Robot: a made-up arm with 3 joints.
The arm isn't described. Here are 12 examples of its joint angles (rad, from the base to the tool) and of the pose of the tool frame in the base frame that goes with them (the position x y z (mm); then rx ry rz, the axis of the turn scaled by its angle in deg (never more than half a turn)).
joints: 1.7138 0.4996 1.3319
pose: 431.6 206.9 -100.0 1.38 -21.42 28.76
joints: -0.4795 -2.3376 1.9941
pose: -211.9 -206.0 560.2 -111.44 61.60 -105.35
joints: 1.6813 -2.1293 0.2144
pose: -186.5 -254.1 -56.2 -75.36 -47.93 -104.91
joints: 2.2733 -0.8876 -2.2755
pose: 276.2 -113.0 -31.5 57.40 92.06 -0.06
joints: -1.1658 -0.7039 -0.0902
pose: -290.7 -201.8 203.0 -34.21 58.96 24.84
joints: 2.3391 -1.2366 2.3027
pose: 344.1 -292.2 -72.8 48.30 -1.81 -51.84
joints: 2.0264 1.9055 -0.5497
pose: 28.8 309.4 -13.3 98.58 -91.00 89.71
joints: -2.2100 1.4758 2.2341
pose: 171.5 379.9 512.8 -95.36 -83.42 -1.15
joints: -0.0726 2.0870 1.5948
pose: -326.4 404.2 328.3 93.40 55.61 88.96
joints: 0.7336 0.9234 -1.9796
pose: -114.1 149.2 -141.7 58.25 -140.85 -41.85
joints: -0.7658 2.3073 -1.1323
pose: -63.6 215.5 351.1 77.24 -10.71 -107.80
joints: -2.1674 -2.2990 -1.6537
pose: 237.8 -67.7 276.0 44.17 15.09 124.97
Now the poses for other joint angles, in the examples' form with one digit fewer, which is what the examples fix.
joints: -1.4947 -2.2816 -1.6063
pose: 107 -72 391 -2.7 -3.3 130.7
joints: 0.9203 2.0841 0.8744
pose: -278 412 45 74.5 -1.6 93.3
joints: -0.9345 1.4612 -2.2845
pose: -241 202 365 -3.5 -62.3 -89.3
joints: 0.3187 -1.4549 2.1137
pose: -360 -322 6 -32.5 82.1 -87.7
